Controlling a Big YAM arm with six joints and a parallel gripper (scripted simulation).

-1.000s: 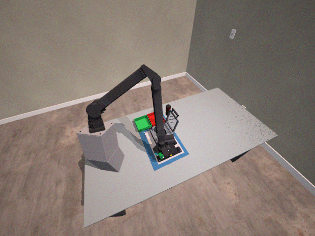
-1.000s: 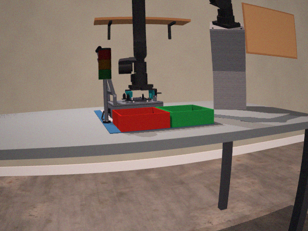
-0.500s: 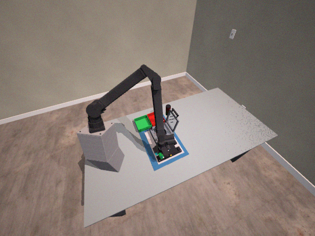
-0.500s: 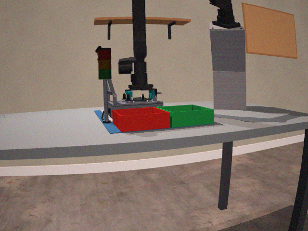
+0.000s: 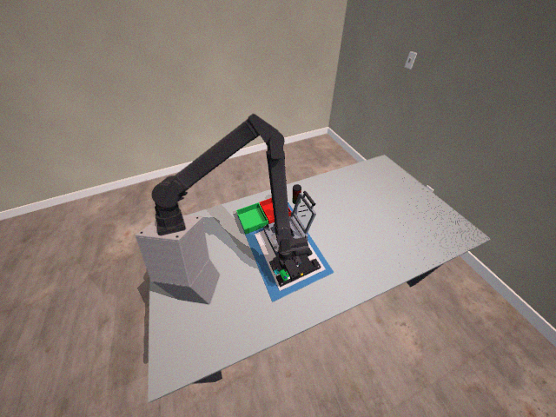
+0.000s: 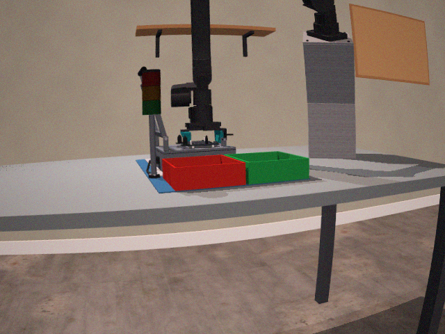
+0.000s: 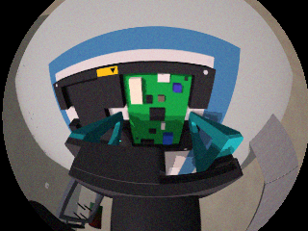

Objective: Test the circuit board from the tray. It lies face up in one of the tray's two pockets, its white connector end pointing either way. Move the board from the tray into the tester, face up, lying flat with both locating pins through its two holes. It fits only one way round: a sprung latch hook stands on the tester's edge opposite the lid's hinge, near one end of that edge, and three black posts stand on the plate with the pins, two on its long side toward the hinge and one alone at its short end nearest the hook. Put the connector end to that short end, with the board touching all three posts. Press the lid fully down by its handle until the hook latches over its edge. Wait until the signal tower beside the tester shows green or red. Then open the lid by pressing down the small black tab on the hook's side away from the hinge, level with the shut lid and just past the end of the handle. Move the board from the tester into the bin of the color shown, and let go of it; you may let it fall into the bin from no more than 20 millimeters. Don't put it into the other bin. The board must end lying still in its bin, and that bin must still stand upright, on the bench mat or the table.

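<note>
My hand is right at the green circuit board. The rest, counted from my hand: tester lid 19 cm ahead, 16 cm to the left, 16 cm above; tester plate 17 cm to the left, 7 cm ahead, 5 cm above; latch hook 23 cm to the left, 6 cm above, 1 cm ahead.
</note>
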